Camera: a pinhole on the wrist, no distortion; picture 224 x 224 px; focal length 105.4 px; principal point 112.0 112.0 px. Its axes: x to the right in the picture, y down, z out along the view. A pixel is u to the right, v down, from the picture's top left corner.
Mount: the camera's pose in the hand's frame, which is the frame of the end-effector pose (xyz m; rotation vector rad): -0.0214 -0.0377 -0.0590 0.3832 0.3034 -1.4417
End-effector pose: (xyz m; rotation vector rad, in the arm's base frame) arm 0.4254 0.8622 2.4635 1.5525 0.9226 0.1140
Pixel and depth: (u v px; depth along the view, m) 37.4 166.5 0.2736
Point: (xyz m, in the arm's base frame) 0.6587 0.6967 2.3864
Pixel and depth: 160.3 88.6 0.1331
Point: 0.3386 0.7943 2.3433
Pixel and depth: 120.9 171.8 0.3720
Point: 0.6043 0.7328 2.1396
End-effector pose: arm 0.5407 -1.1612 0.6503 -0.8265 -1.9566 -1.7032
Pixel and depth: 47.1 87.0 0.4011
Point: 0.6847 -0.7914 0.4856
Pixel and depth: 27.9 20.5 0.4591
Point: 0.9611 -0.7587 0.3061
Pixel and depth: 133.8 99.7 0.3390
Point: 0.4338 -0.9795 0.3897
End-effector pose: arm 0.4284 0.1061 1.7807 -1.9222 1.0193 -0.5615
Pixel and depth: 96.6 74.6 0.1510
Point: 0.4788 0.2387 1.8124
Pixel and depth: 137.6 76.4 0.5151
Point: 0.7255 0.5440 1.9334
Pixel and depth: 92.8 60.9 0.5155
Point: 0.6486 0.6132 1.7260
